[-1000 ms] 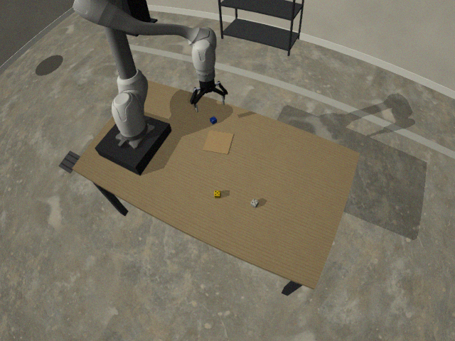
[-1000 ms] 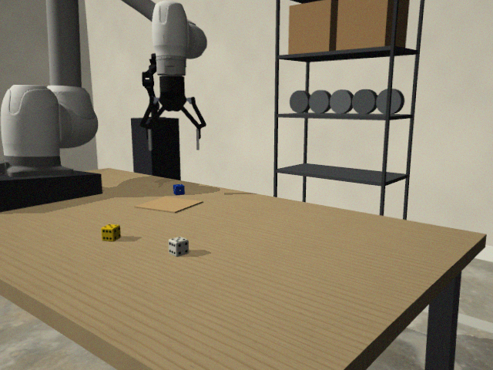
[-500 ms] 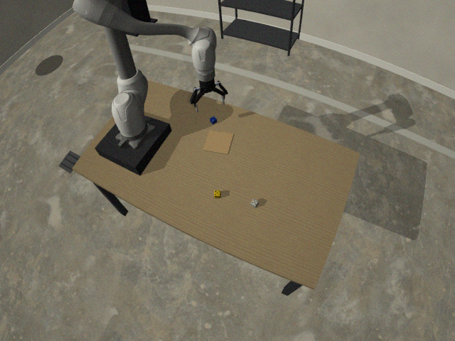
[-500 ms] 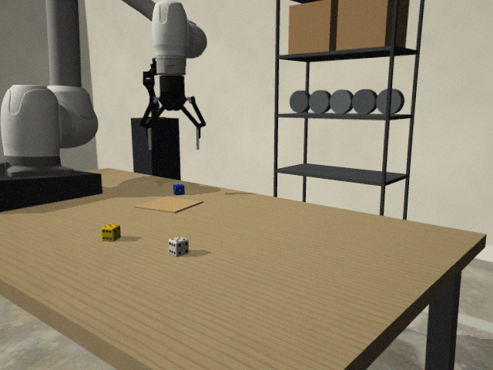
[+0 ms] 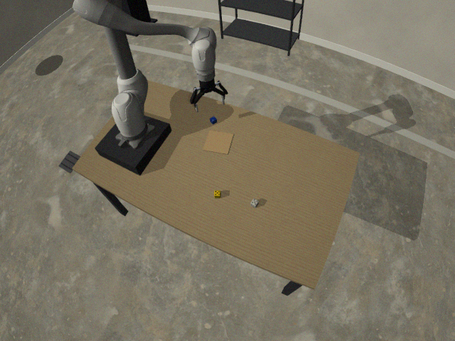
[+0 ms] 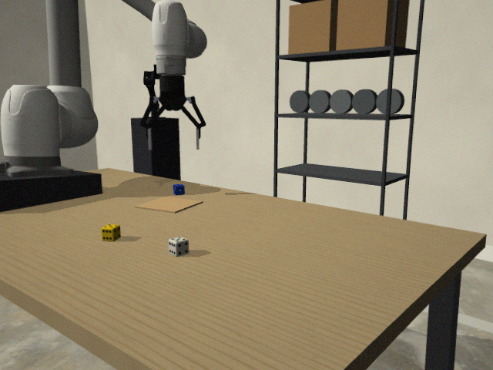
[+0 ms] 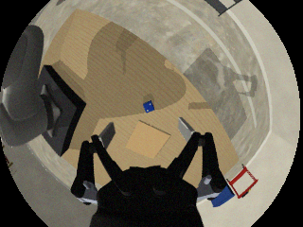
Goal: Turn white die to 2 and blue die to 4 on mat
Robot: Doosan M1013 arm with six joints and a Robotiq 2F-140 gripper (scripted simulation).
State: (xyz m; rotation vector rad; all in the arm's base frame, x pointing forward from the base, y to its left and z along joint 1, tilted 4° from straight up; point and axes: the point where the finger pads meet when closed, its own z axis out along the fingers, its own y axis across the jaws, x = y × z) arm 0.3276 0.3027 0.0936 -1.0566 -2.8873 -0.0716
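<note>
Right now the white die is 450 mm ahead of my hand, 330 mm to the right of it and 140 mm below it. From my hand the other things lie so: blue die: 140 mm below, 10 mm to the left; mat: 150 mm below, 100 mm to the right, 100 mm ahead; yellow die: 370 mm to the right, 270 mm ahead, 140 mm below.
</note>
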